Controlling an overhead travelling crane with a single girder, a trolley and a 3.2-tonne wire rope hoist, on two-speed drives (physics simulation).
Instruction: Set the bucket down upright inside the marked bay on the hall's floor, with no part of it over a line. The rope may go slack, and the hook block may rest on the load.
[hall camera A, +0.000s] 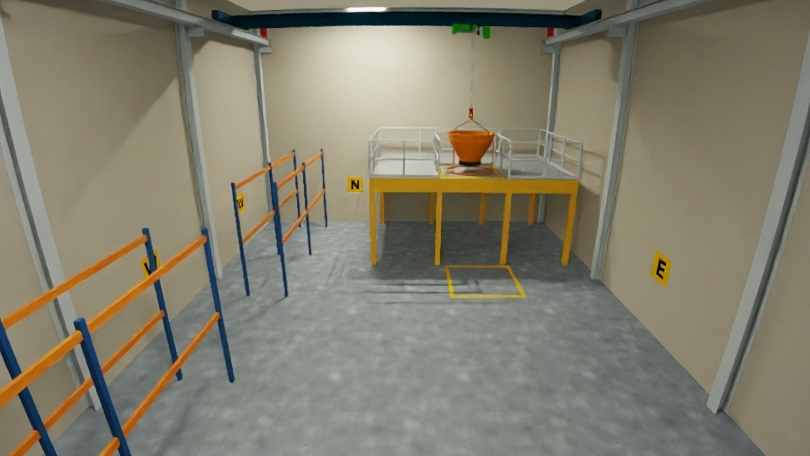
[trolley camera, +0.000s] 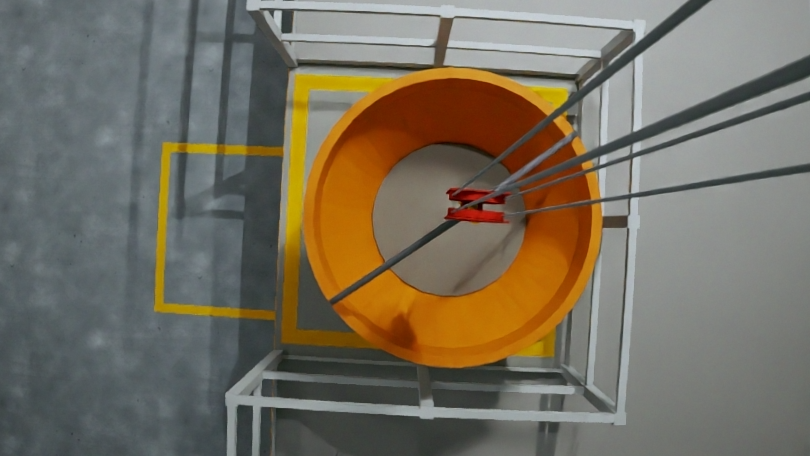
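Note:
The orange bucket (hall camera A: 470, 146) (trolley camera: 345, 226) is upright over a yellow-lined square (trolley camera: 294, 198) on the raised platform (hall camera A: 527, 185). Its ring foot is at deck level; I cannot tell whether it bears on the deck. The gripper, a hook under the red hook block (hall camera A: 470, 113) (trolley camera: 477, 205), holds the bucket's two-leg sling above the rim. The sling legs and rope look straight. The marked bay (hall camera A: 487, 296) (trolley camera: 162, 226) is a yellow outline on the hall floor in front of the platform, lower than the bucket. In the trolley view the platform hides its right part.
White railings (hall camera A: 402, 128) (trolley camera: 340, 405) stand on both sides of the bucket and behind it; the side facing the bay has no rail. Blue and orange racks (hall camera A: 148, 283) (hall camera A: 280, 237) stand along the left wall. The green trolley (hall camera A: 464, 28) is on the blue girder (hall camera A: 362, 20) above.

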